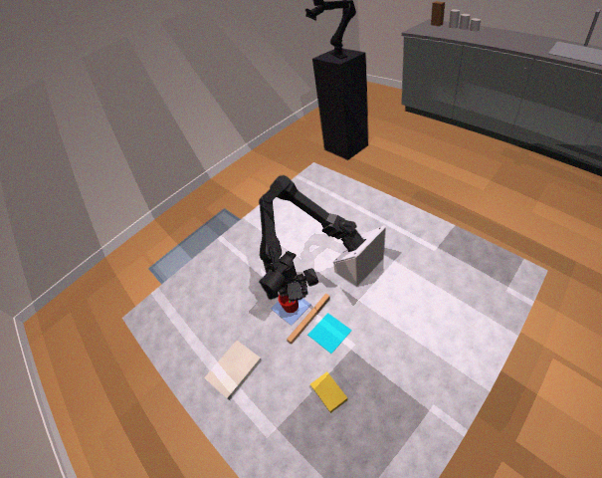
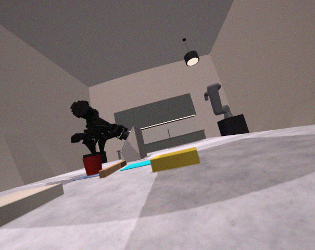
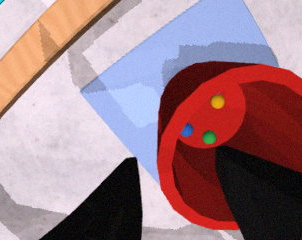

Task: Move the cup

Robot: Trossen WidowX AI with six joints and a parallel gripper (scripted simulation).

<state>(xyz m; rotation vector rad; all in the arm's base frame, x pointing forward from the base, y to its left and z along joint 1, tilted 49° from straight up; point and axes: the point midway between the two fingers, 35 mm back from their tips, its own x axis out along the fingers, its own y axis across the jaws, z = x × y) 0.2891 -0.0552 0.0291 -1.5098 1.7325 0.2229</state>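
Now: the red cup 30 mm ahead of my gripper tip, 20 mm to the right of it and 30 mm below it. The rest, counted from my gripper tip: light blue pad: 30 mm ahead, 20 mm to the right, 80 mm below; wooden bar: 10 mm ahead, 80 mm to the left, 70 mm below; green marble: 20 mm ahead, 30 mm to the right, 60 mm below.
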